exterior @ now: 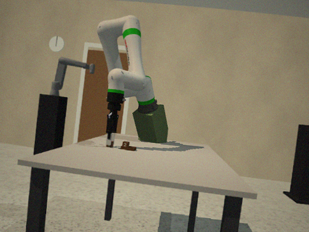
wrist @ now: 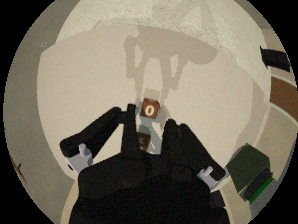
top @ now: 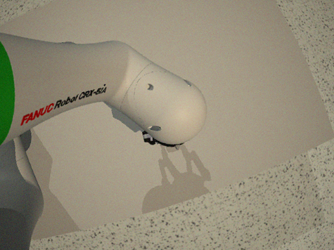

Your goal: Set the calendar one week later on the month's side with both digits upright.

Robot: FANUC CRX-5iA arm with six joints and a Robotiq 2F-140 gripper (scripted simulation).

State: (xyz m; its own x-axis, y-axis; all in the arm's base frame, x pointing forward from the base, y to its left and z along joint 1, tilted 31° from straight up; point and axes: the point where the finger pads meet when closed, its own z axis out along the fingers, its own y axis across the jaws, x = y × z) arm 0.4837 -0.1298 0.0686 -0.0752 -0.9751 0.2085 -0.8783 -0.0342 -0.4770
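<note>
My hand is 1 cm short of the brown tray, 11 cm to the right of it and 4 cm above it.
</note>
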